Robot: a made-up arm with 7 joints.
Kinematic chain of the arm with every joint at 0, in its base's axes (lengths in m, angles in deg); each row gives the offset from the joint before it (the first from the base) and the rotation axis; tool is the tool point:
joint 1: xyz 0 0 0 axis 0 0.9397 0.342
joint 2: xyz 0 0 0 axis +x
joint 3: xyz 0 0 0 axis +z
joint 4: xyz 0.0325 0 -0.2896 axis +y
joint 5: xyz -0.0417 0 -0.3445 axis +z
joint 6: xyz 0 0 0 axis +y
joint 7: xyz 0 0 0 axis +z
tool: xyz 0 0 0
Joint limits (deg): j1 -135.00..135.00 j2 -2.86..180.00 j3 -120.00..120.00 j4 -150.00..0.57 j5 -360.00..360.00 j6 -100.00..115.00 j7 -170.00..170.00
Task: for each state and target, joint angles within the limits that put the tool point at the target. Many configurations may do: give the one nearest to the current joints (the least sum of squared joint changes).
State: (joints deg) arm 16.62 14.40 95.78 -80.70 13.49 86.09 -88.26
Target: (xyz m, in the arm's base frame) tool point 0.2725 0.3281 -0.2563
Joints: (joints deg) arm -16.02 1.62 64.19 -91.25 13.49 86.09 -88.26
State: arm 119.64 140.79 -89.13 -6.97 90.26 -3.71 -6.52
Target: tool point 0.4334 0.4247 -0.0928
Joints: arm 98.77 180.00 -48.75 -45.33 90.26 -3.71 -6.52
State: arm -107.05 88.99 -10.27 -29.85 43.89 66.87 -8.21
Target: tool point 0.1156 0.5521 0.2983
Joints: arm -109.43 98.06 -9.49 -9.54 43.89 66.87 -8.21
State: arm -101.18 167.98 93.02 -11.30 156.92 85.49 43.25
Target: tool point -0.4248 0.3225 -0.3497
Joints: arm -134.53 174.12 98.42 -18.54 156.92 85.49 43.25
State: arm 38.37 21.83 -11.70 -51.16 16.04 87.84 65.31
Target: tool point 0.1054 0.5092 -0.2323
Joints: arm 34.75 61.64 21.77 -67.26 16.04 87.84 65.31
